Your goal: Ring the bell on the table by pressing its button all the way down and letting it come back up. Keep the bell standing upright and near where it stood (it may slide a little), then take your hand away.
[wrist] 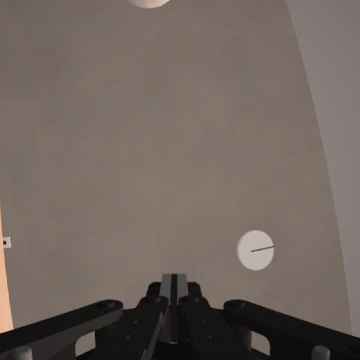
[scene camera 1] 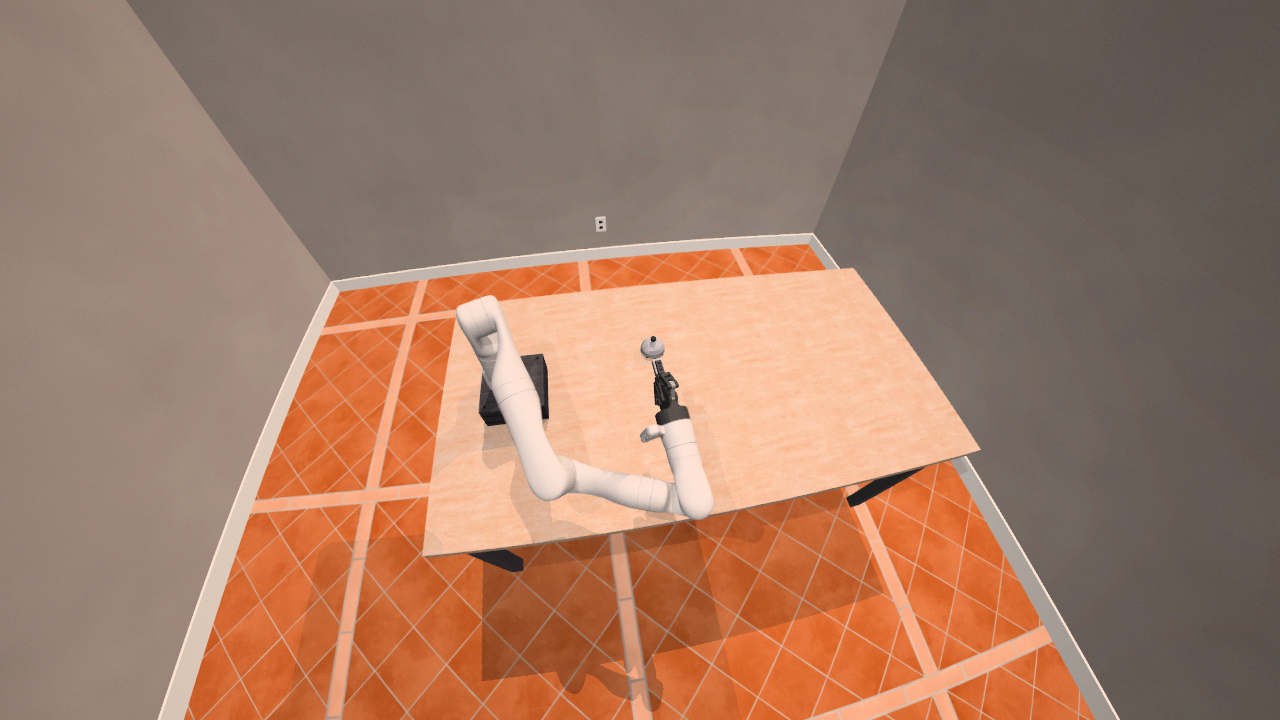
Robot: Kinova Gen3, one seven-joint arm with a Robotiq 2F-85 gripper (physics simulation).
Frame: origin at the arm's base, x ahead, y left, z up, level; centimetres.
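Seen in the pictures: gripper, fingertip midpoint: (wrist: 173, 289) (scene camera 1: 656, 359).
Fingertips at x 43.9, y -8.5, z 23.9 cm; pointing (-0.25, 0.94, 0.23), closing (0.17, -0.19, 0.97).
Note:
A point is followed by its place in that frame.
The silver bell (scene camera 1: 652, 350) @(x 44.9, y 16.9, z -5.1 cm) stands upright on the table (scene camera 1: 787, 358) @(x 93.6, y 17.0, z -8.6 cm), with its small black button (scene camera 1: 653, 339) @(x 45.1, y 19.2, z -2.1 cm) on top. My gripper (scene camera 1: 657, 363) @(x 43.9, y -8.5, z 23.9 cm) (wrist: 173, 289) @(x 43.9, y -8.5, z 23.9 cm) is shut and empty. In the scene view its fingertips point toward the far wall and are just on the near side of the bell, close to its lower edge in the picture. Their height over the table and whether they touch the bell cannot be told. The bell cannot be made out with certainty in the wrist view.
The arm's black base block (scene camera 1: 537, 385) @(x 9.6, y -1.0, z -0.2 cm) is on the left of the table. The white arm bends along the near table edge. The wrist view shows a wall with a white disc (wrist: 255, 250), an outlet (wrist: 6, 242), and a pale rounded thing (wrist: 148, 2) cut by the top edge.

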